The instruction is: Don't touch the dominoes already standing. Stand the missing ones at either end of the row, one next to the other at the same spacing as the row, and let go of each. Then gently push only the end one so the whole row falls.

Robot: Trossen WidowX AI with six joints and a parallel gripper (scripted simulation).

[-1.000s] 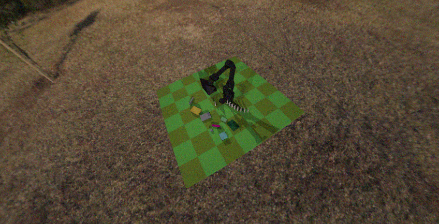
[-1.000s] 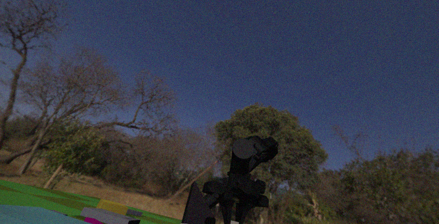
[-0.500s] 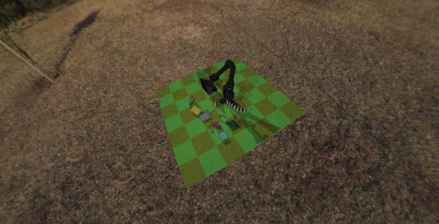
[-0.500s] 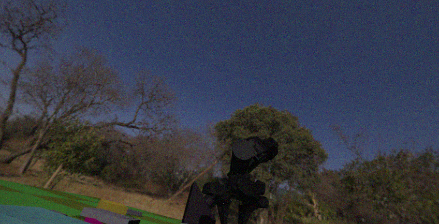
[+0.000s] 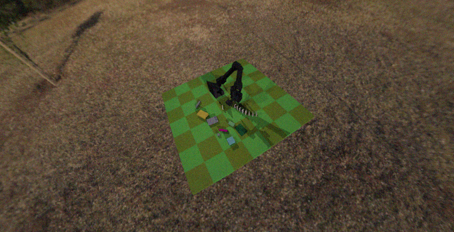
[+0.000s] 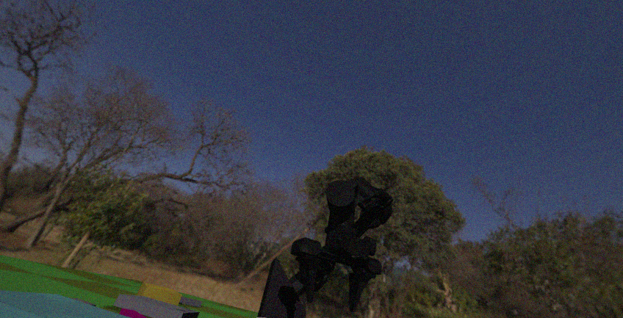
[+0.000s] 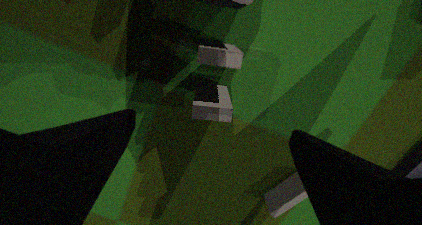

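Now: the grey block 1 cm ahead of my gripper tip, 28 cm to the right of it and 6 cm below it. Also, from my gripper tip: magenta bar (17 cm ahead, 25 cm to the right, 6 cm below); then small grey-green block (15 cm ahead, 14 cm to the right, 6 cm below); then dark green slab (26 cm ahead, 10 cm to the right, 7 cm below).
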